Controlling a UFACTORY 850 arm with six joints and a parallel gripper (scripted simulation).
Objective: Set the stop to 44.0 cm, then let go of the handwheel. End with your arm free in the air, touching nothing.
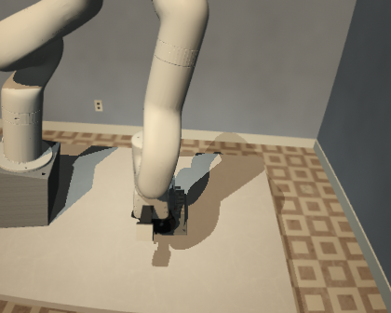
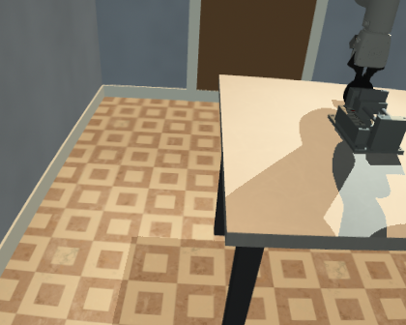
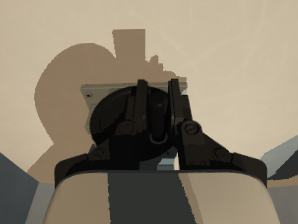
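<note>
My hand is 2 cm to the right of the black handwheel and 1 cm above it. The rest, counted from my hand: handwheel handle (1 cm to the left).
</note>
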